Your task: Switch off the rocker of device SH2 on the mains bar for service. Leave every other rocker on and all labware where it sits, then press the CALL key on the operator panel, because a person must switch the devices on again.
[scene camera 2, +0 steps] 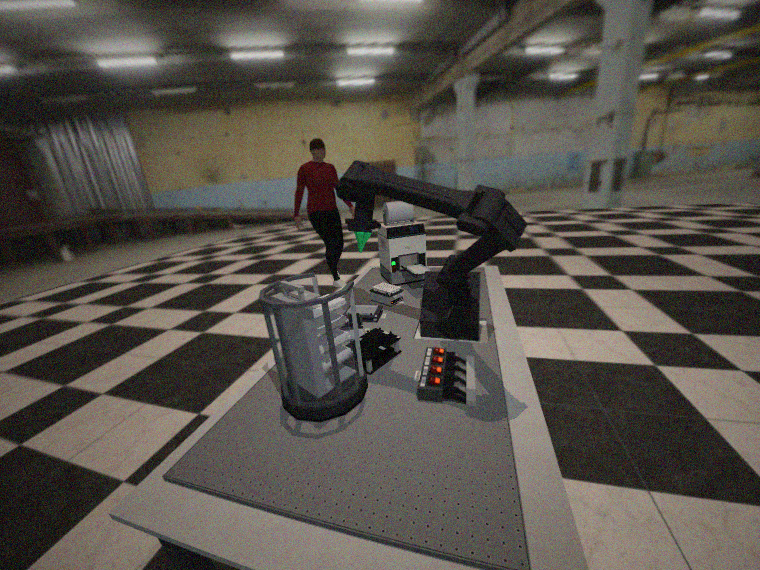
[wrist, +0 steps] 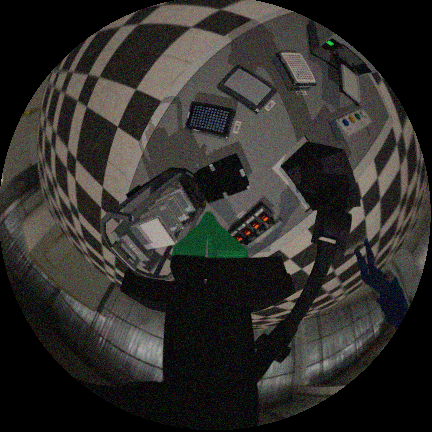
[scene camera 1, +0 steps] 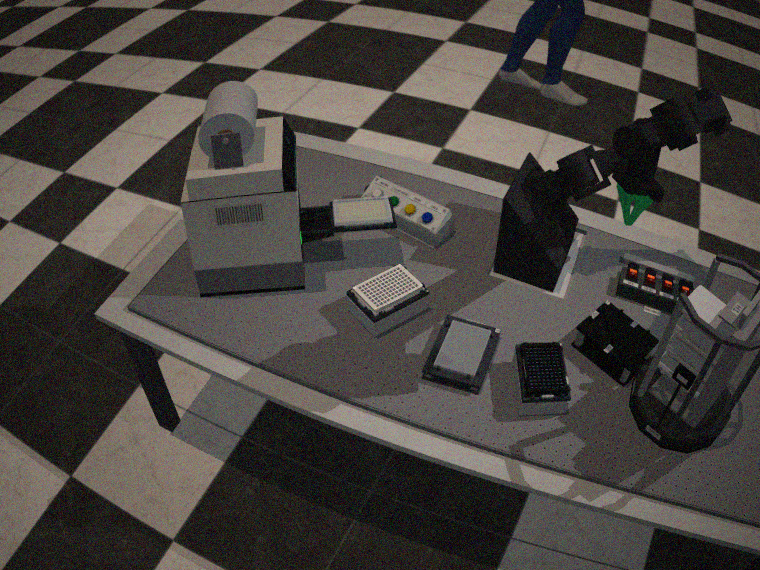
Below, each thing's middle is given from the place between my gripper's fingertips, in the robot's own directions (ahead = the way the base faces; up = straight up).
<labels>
My gripper is now 250 mm to the right of the wire-caged cylindrical rack (scene camera 1: 681, 398), 180 mm above it and 40 mm short of it. Round my hand: tray (scene camera 1: 389, 225) 620 mm to the right, 250 mm below, 20 mm behind.
</labels>
